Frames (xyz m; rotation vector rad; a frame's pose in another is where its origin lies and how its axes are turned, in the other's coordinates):
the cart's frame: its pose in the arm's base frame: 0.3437 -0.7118 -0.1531 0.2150 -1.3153 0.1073
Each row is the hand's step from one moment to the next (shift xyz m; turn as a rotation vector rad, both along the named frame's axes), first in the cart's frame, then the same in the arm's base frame.
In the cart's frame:
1: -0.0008 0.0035 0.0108 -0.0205 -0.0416 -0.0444
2: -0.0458 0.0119 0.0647 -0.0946 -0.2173 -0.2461
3: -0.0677 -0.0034 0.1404 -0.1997 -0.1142 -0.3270
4: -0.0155 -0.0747 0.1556 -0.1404 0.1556 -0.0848
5: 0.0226 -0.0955 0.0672 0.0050 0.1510 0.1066
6: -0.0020 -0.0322 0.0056 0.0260 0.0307 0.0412
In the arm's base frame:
1: -0.0111 0.0011 0.0021 0.0452 -0.0300 -0.0343
2: -0.0752 -0.0004 -0.0278 0.2527 -0.1544 -0.1705
3: -0.1493 -0.0309 -0.0326 0.2823 -0.0317 -0.2814
4: -0.1363 -0.1060 0.0147 0.0139 0.1763 -0.1409
5: -0.0389 -0.1087 0.0286 -0.1298 0.1239 0.0445
6: 0.0006 -0.0325 -0.0037 -0.0386 0.0199 0.0378

